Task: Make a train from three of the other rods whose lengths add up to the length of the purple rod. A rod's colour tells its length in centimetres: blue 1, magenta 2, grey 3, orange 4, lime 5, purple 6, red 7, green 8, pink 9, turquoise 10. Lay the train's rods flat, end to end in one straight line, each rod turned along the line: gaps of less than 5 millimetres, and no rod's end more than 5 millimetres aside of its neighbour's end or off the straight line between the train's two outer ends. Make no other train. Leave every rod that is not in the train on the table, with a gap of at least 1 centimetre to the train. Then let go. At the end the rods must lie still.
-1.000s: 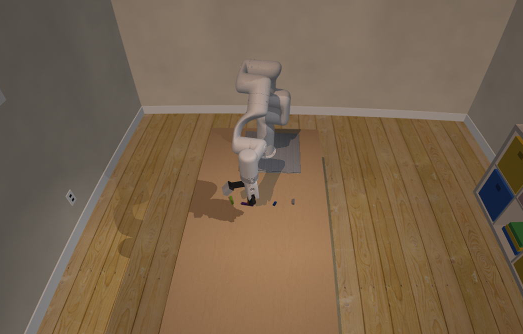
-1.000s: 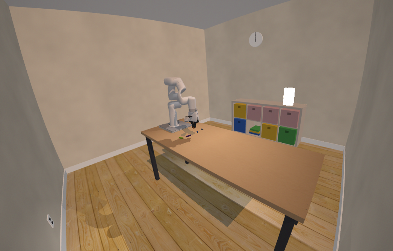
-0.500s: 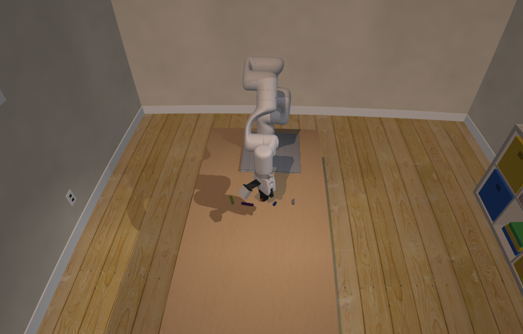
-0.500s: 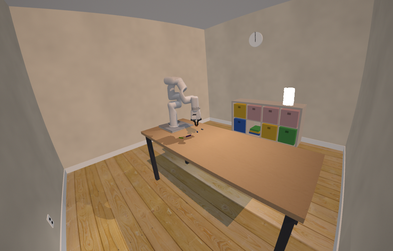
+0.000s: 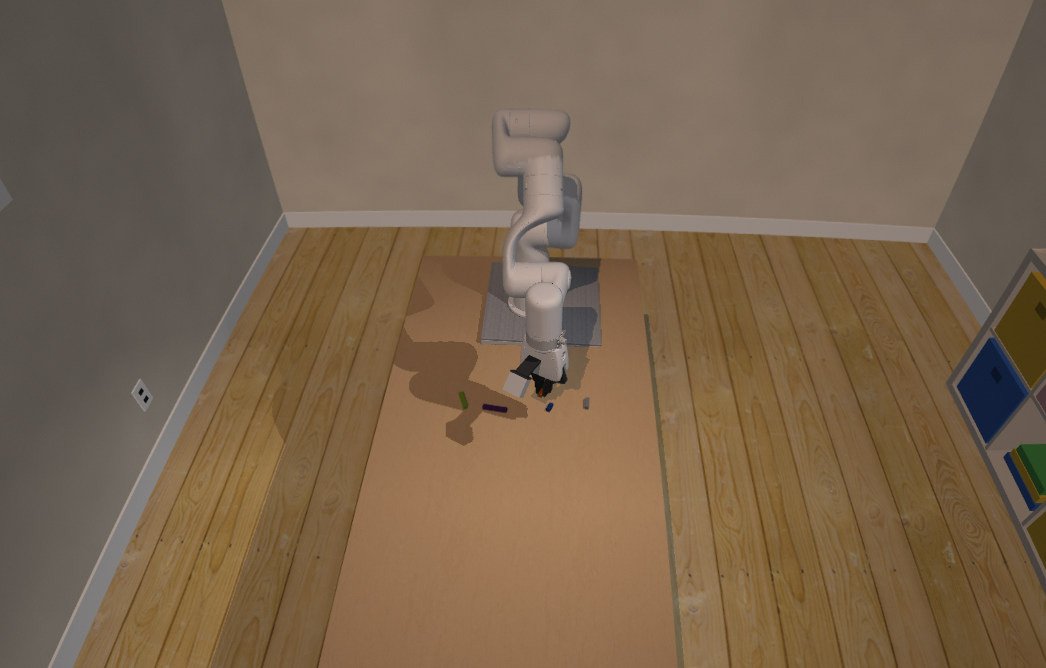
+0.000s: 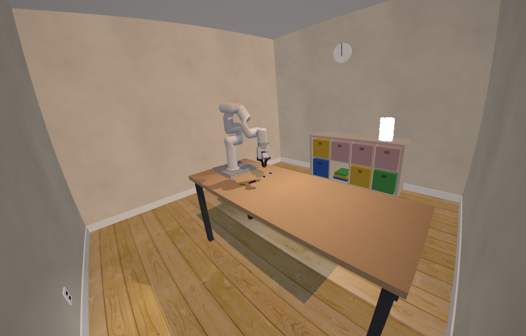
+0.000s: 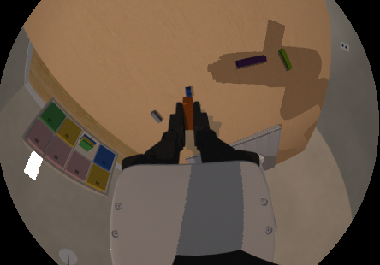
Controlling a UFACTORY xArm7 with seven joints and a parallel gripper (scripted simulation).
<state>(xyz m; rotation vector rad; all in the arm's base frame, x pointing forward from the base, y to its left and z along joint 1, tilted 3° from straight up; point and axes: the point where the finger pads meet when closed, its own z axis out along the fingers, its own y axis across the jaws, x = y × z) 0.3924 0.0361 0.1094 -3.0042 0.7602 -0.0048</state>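
Right now the grey rod is 120 mm below my hand, 110 mm to the left of it and 40 mm behind it. The rest, counted from my hand: lime rod 200 mm to the right, 120 mm below, 50 mm behind; purple rod 120 mm to the right, 120 mm below, 20 mm behind; orange rod 20 mm below.
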